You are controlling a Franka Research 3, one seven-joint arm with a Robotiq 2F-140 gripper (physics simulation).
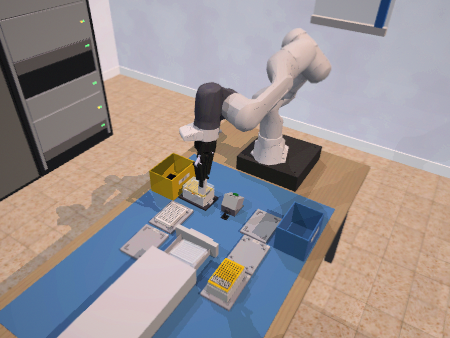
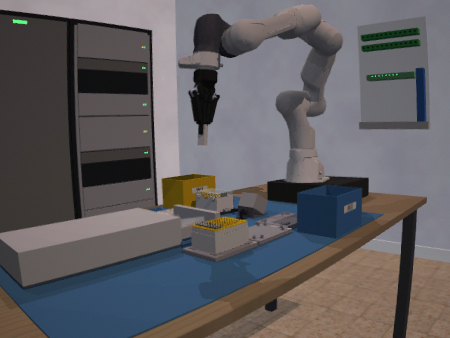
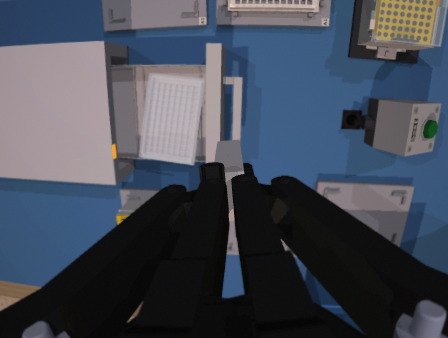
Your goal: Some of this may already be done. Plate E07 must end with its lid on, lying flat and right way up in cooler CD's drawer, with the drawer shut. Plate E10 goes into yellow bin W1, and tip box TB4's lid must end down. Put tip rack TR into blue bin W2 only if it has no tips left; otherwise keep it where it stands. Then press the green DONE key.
Labels:
my gripper: image 1 201, 192; image 2; image 3
same spot on my gripper: (image 3: 170, 252) = (image 2: 201, 113)

